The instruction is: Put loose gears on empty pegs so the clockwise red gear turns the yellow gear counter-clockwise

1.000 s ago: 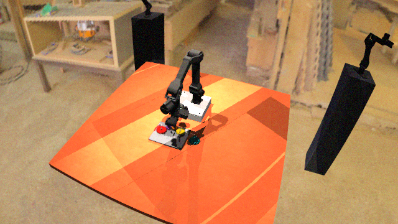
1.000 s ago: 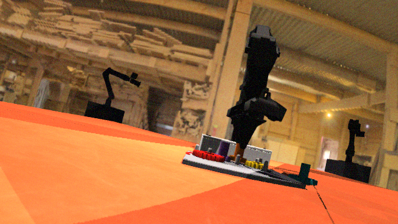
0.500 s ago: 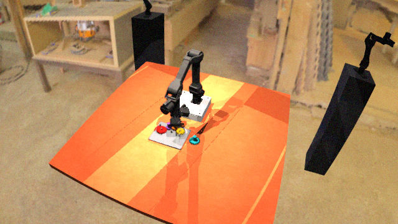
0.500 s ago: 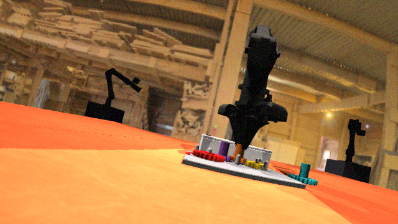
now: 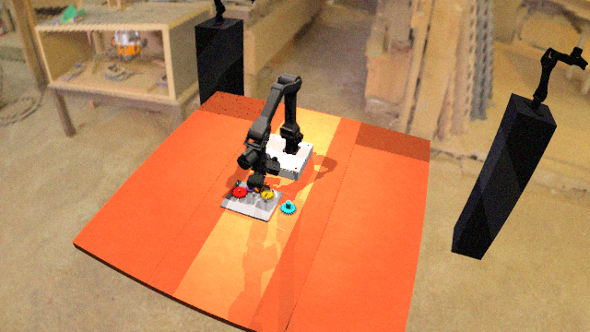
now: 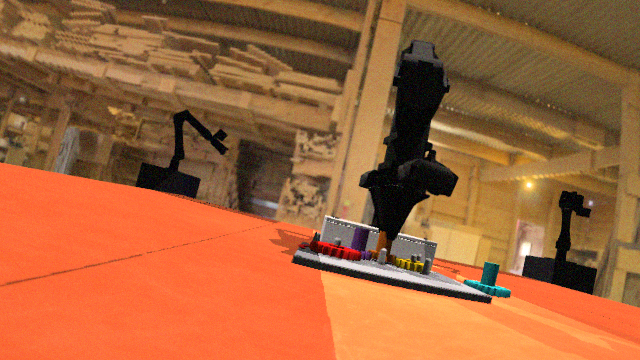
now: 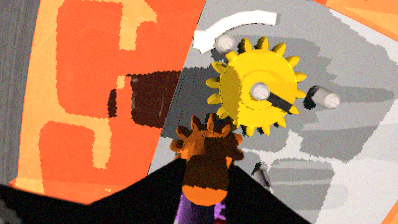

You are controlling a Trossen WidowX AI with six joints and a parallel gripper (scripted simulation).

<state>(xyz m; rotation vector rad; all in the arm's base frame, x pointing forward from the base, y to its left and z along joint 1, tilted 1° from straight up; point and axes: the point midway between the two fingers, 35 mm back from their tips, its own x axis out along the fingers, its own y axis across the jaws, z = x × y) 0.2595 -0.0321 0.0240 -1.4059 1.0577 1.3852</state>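
My gripper tip is 10 mm above the orange gear. From my gripper tip the other things lie so: yellow gear 10 mm ahead, 40 mm to the left, 20 mm below; purple gear 10 mm ahead, 40 mm to the right, 20 mm below; grey board 60 mm ahead, 10 mm to the right, 30 mm below.
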